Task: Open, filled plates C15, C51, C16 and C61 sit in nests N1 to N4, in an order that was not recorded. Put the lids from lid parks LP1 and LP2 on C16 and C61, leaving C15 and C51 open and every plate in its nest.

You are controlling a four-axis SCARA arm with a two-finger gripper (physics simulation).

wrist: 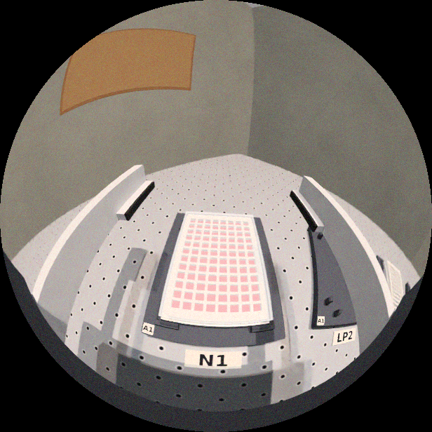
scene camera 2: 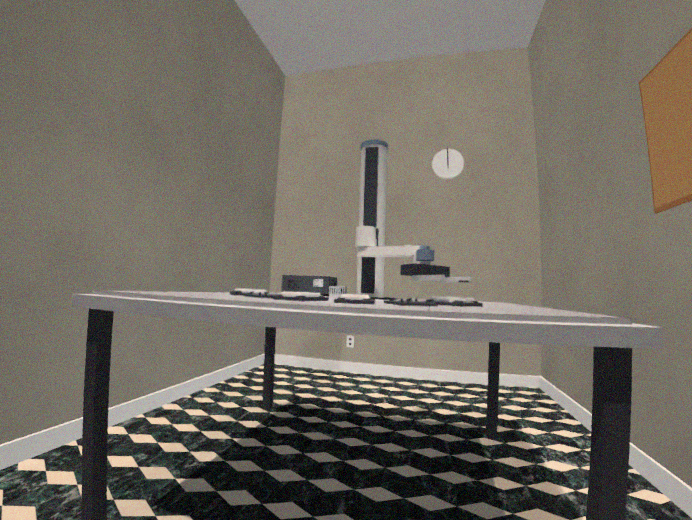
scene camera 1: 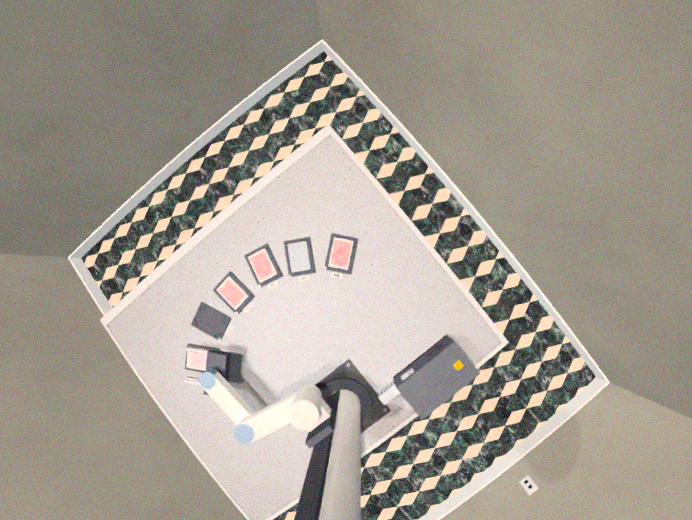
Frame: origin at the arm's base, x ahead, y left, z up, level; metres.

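Seen in the pictures: gripper, fingertip midpoint: [scene camera 2: 458,278] [scene camera 1: 186,364]; arm's base, link origin: [scene camera 1: 344,403].
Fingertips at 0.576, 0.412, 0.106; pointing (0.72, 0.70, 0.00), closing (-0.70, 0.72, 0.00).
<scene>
Pixels of each thing's middle, then the offset from my fingertips to it, as dx, dy, dz. "*": a spot on its surface instead. Level surfaces: height alone.
- plate, body centre: [scene camera 2: 452,298] [scene camera 1: 200,360] -0.016, -0.016, -0.069
- Lid park LP2, body centre: [scene camera 2: 409,301] [scene camera 1: 210,321] +0.095, -0.161, -0.084
- clear grey-blue lid, body centre: [scene camera 1: 299,256] +0.064, -0.673, -0.080
- dark grey box, surface spot: [scene camera 1: 439,377] * -0.686, -0.823, +0.021
- table, surface height: dz -0.093
My gripper [wrist: 224,176] [scene camera 2: 467,279] is open and empty, its fingers wide apart above nest N1 and clear of the plate. The plate [wrist: 215,270] [scene camera 1: 196,359] in nest N1 [wrist: 215,336] has pink wells and sits level; a thin clear edge around it shows a lid on it. Lid park LP2 [wrist: 327,300] [scene camera 1: 211,320] is a bare dark nest beside it. Pink-welled plates [scene camera 1: 233,292] [scene camera 1: 262,265] [scene camera 1: 341,253] sit in three other nests. A clear grey-blue lid [scene camera 1: 300,257] lies in the other park, between two of them. Plate codes are not readable.
A dark grey box [scene camera 1: 439,377] with a yellow mark stands right of the arm's base [scene camera 1: 366,391] on the table [scene camera 1: 335,184]. The arm [scene camera 1: 274,413] reaches over the table's left side. Part of a neighbouring plate [wrist: 395,282] shows beyond the right finger in the wrist view.
</scene>
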